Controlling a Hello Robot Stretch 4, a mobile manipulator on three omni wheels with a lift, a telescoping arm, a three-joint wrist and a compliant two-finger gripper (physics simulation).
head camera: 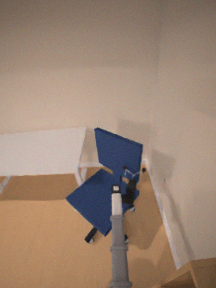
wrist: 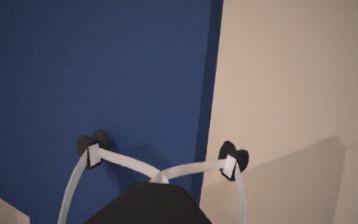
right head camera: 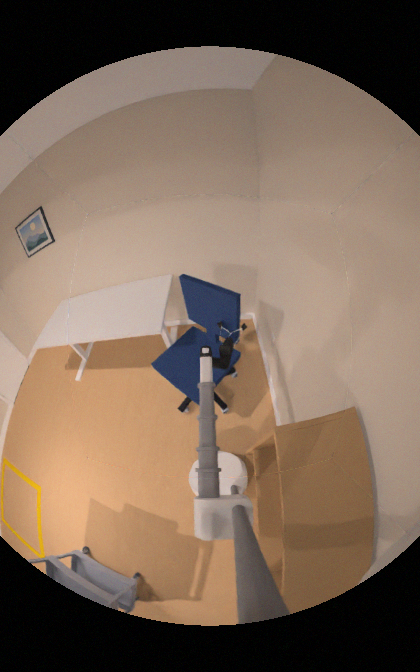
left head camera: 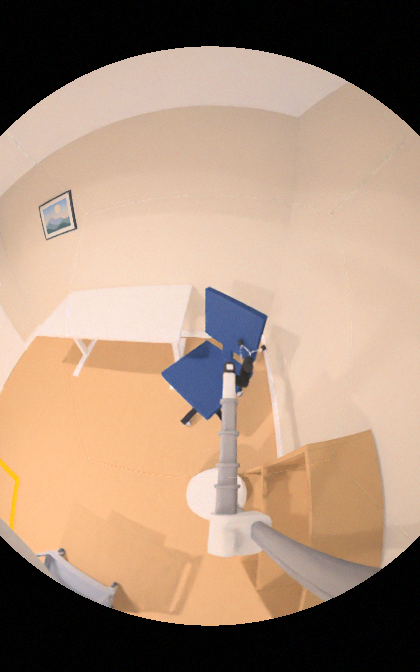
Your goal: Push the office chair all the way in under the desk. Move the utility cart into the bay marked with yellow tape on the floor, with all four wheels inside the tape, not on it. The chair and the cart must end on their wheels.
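Frame: origin at the robot's base, x ahead, y left, z up, level; centimetres.
Seen in the pictures: gripper, fingertip midpoint: [head camera: 134,166] [wrist: 164,148].
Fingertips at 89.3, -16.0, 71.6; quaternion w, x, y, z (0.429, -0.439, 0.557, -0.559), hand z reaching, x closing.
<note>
Offsets run from my fingertips to a thing's middle, as dx, dy, dz. "pt": to the spot under its first point. Level surfaces: height alone.
The blue office chair [head camera: 89,200] [left head camera: 192,372] [right head camera: 177,362] stands on its wheels at the right end of the white desk {dz -2.3} [head camera: 40,152] [left head camera: 130,312] [right head camera: 112,312], outside it, turned at an angle. My gripper [head camera: 134,170] [left head camera: 252,345] [right head camera: 232,327] [wrist: 164,148] is open at the front of the chair's backrest {pt +1.9, +6.8, +8.8} [wrist: 110,65]. In the wrist view the left fingertip lies over the backrest and the right one beyond its edge; contact cannot be told. The grey utility cart [left head camera: 77,577] [right head camera: 105,575] is partly visible at the lower left, outside the yellow tape bay [left head camera: 15,500] [right head camera: 40,520].
A wooden shelf unit [left head camera: 345,480] [right head camera: 325,460] stands at the right, beside my white base [left head camera: 200,492] [right head camera: 200,475]. The right wall and its white baseboard {pt -23.2, -34.0, -66.0} [head camera: 167,227] [left head camera: 274,410] run close behind the chair. A picture [left head camera: 58,216] [right head camera: 34,232] hangs on the back wall.
</note>
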